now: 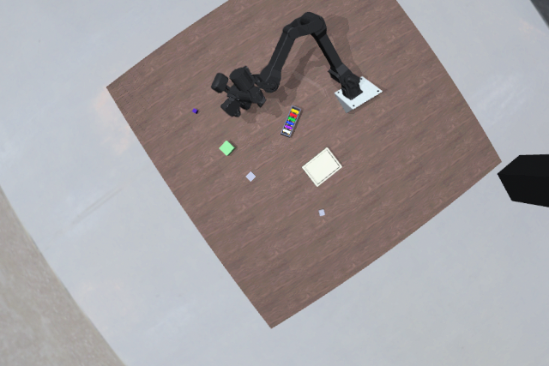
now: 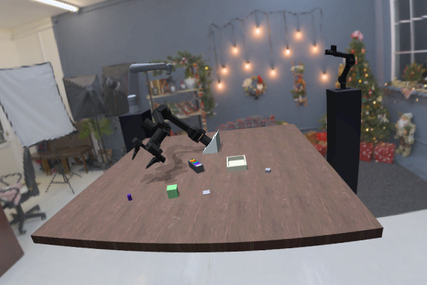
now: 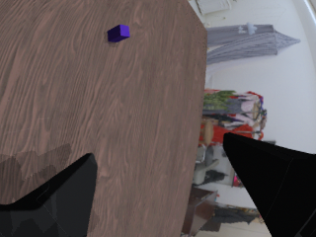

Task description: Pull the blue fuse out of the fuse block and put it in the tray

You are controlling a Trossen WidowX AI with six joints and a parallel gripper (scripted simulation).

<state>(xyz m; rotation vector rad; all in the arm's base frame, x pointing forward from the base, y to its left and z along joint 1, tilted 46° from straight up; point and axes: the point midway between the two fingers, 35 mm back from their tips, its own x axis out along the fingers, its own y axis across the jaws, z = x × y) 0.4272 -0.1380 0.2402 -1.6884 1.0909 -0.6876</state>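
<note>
Now: the blue fuse 160 mm behind my gripper tip, 250 mm to the left of it and 90 mm below it. Also, from my gripper tip: green cube: 110 mm ahead, 190 mm to the left, 100 mm below; green fuse: 170 mm behind, 240 mm to the left, 90 mm below; small purple block: 130 mm ahead, 20 mm to the right, 110 mm below.
</note>
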